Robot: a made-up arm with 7 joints. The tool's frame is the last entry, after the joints. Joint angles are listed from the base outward.
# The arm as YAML. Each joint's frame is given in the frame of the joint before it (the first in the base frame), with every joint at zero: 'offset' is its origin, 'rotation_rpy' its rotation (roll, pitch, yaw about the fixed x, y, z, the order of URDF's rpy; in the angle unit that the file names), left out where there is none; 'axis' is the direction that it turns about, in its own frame. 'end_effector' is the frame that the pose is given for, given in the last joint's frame.
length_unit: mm
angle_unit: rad
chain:
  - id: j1
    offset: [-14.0, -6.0, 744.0]
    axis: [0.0, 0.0, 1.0]
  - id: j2
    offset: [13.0, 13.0, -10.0]
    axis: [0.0, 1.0, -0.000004]
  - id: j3
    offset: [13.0, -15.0, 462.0]
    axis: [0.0, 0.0, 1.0]
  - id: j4
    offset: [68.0, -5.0, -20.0]
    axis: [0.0, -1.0, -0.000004]
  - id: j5
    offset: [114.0, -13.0, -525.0]
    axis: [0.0, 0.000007, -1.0]
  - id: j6
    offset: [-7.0, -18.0, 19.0]
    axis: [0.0, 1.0, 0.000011]
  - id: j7
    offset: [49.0, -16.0, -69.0]
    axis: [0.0, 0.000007, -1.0]
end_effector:
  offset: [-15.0, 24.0, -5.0]
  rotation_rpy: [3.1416, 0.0, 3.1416]
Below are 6 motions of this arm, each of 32 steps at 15 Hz.
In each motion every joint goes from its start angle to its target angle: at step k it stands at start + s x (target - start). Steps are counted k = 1, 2, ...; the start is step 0. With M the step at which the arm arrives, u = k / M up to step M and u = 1 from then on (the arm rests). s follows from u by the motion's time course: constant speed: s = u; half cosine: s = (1 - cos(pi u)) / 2; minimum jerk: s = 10 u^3 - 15 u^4 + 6 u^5.
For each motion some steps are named. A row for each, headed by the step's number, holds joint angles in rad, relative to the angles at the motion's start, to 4 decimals.
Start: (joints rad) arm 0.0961 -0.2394 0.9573 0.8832 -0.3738 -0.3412 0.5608
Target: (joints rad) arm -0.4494 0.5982 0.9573 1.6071 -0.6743 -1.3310 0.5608
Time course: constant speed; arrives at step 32
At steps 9, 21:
9: -0.1534 0.2356 0.0000 0.2036 -0.0845 -0.2784 0.0000
21: -0.3580 0.5497 0.0000 0.4751 -0.1972 -0.6496 0.0000

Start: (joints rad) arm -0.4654 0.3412 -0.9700 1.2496 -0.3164 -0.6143 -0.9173
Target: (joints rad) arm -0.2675 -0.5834 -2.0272 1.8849 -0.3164 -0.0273 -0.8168
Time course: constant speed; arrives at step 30
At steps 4, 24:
4: 0.0264 -0.1233 -0.1410 0.0847 0.0000 0.0783 0.0134
24: 0.1583 -0.7397 -0.8458 0.5082 0.0000 0.4696 0.0804

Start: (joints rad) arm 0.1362 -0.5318 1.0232 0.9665 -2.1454 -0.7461 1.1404
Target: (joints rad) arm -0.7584 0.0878 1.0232 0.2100 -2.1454 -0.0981 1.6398
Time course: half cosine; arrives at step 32
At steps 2, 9, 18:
2: -0.0086 0.0060 0.0000 -0.0073 0.0000 0.0062 0.0048
9: -0.1635 0.1133 0.0000 -0.1383 0.0000 0.1185 0.0913
18: -0.5346 0.3702 0.0000 -0.4520 0.0000 0.3872 0.2984

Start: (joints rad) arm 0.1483 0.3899 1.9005 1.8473 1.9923 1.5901 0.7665
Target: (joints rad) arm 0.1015 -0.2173 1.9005 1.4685 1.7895 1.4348 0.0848
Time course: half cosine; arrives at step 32
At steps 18, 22, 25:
18: -0.0280 -0.3628 0.0000 -0.2264 -0.1212 -0.0928 -0.4073
22: -0.0364 -0.4723 0.0000 -0.2946 -0.1577 -0.1208 -0.5302
25: -0.0415 -0.5383 0.0000 -0.3358 -0.1798 -0.1377 -0.6043

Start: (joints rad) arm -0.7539 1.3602 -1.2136 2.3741 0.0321 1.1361 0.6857
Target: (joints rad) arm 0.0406 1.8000 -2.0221 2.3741 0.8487 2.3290 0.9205
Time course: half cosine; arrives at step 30
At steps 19, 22, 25, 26, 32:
19: 0.5588 0.3093 -0.5687 0.0000 0.5744 0.8390 0.1652
22: 0.6631 0.3670 -0.6747 0.0000 0.6815 0.9956 0.1960
25: 0.7413 0.4103 -0.7543 0.0000 0.7619 1.1130 0.2191
26: 0.7602 0.4208 -0.7736 0.0000 0.7813 1.1413 0.2247
32: 0.7945 0.4398 -0.8085 0.0000 0.8166 1.1929 0.2348

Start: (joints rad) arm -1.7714 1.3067 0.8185 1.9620 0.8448 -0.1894 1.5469
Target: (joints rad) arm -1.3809 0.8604 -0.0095 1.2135 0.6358 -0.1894 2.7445
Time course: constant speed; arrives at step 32
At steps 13, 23, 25, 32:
13: 0.1586 -0.1813 -0.3364 -0.3041 -0.0849 0.0000 0.4865
23: 0.2807 -0.3208 -0.5951 -0.5380 -0.1502 0.0000 0.8608
25: 0.3051 -0.3487 -0.6469 -0.5848 -0.1633 0.0000 0.9356
32: 0.3905 -0.4463 -0.8280 -0.7485 -0.2090 0.0000 1.1976

